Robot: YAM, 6 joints.
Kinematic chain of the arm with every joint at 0, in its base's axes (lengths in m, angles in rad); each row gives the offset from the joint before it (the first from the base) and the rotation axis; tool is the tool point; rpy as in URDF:
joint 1: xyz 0 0 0.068 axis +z
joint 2: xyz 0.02 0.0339 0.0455 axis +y
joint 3: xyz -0.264 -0.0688 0 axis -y
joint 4: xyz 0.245 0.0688 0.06 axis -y
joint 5: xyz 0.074 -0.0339 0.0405 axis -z
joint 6: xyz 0.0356 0 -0.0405 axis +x
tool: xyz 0 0 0 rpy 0 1.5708 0
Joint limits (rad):
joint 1: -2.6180..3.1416
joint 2: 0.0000..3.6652
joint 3: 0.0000..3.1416
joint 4: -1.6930..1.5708
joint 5: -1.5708..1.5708
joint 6: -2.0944..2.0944
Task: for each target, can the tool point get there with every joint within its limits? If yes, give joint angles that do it. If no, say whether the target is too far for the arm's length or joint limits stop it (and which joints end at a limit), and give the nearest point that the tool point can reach.
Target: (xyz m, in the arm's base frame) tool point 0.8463 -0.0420 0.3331
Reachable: no: too far | nearest point 0.6241 -0.0310 0.2741 | short by 0.230 m
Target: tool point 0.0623 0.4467 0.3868
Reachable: yes | joints 1.3910 1.9601 1.5734 1.0698 -0.5509 -0.6372
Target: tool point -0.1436 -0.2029 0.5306
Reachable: yes | joints 0.8223 0.4263 1.6015 1.2324 1.1775 -0.8885
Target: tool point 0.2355 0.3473 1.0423
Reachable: no: too far | nearest point 0.1500 0.2213 0.6884 | short by 0.385 m
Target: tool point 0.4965 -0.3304 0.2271
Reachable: yes | joints -0.5828 2.6709 2.6309 -0.5000 0.0735 -0.4154
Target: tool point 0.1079 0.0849 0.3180
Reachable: yes | joints 0.4845 0.8737 0.9939 -1.1823 -0.7722 1.2068
